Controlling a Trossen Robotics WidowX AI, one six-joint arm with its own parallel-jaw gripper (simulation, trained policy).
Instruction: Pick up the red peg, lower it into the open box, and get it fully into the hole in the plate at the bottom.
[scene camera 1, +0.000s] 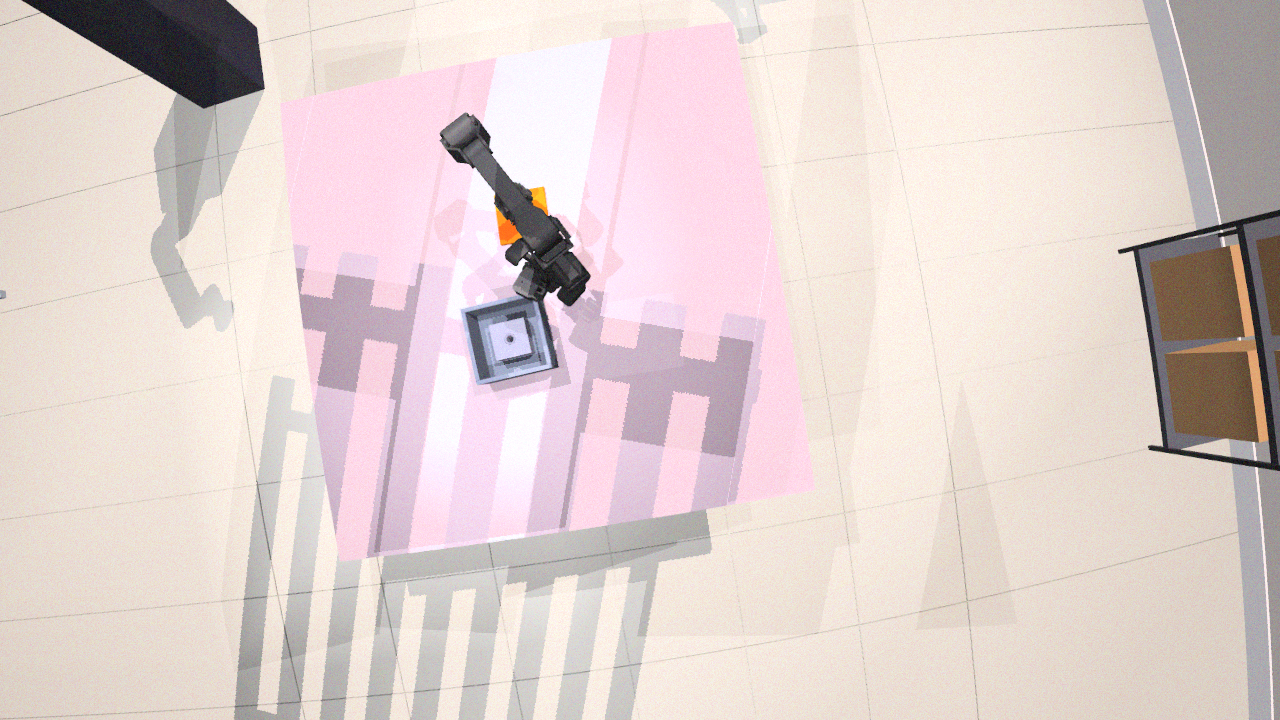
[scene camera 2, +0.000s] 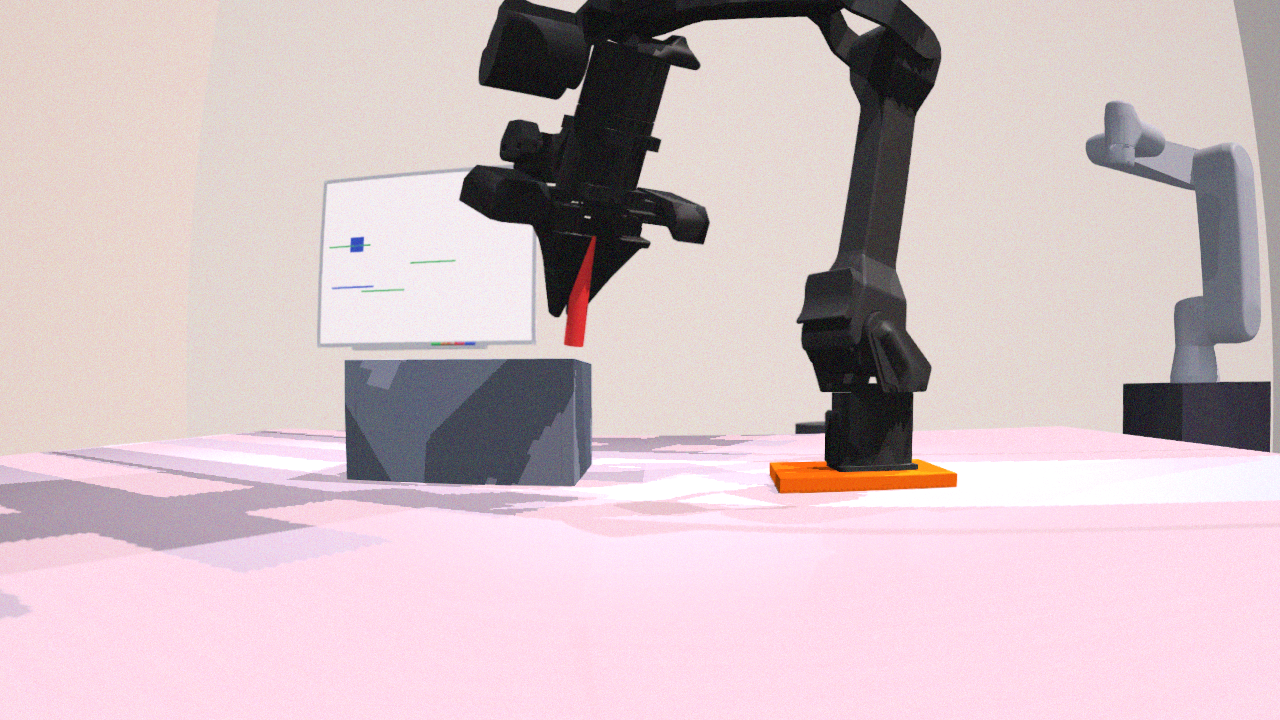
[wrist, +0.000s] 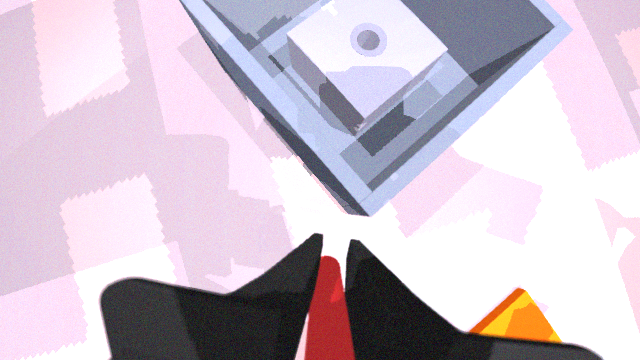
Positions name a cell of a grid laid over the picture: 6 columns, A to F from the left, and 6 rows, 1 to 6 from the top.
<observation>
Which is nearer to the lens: the plate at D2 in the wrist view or the grey box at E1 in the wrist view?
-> The plate.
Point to a grey box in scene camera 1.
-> C3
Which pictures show my gripper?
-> Scene camera 1, scene camera 2 and the wrist view: all of them.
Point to my gripper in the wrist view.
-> At D5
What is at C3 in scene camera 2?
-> A red peg.
</observation>
